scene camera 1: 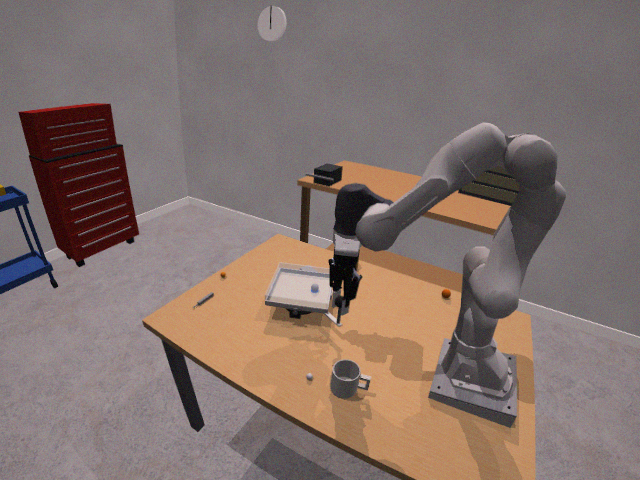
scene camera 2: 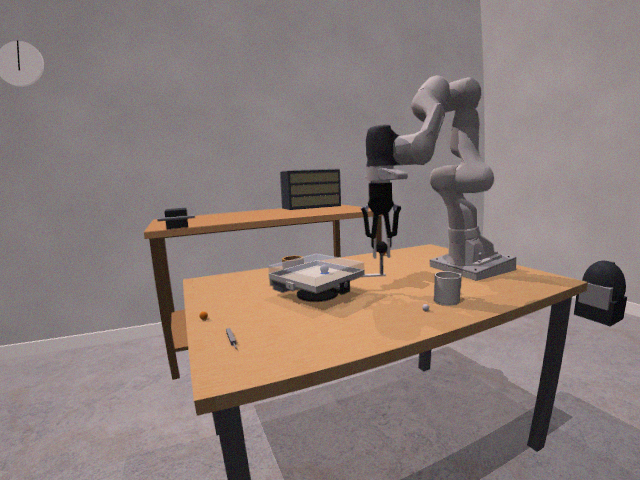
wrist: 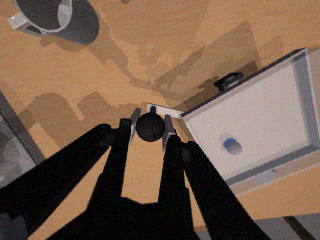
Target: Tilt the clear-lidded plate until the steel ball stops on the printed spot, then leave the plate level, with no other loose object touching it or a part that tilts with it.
Labels:
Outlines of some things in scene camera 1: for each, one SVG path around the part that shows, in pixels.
My gripper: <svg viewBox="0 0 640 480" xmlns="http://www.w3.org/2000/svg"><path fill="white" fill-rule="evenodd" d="M359 253L358 257L334 254L333 258L328 260L329 285L333 288L332 308L337 307L335 299L341 295L343 281L342 316L349 313L350 301L356 298L359 282L362 279L362 275L358 275L356 272Z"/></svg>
A grey mug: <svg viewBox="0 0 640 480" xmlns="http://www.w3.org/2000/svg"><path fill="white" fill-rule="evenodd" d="M343 359L333 365L330 387L335 396L347 399L354 396L357 387L368 390L371 376L361 374L360 367L356 362Z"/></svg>

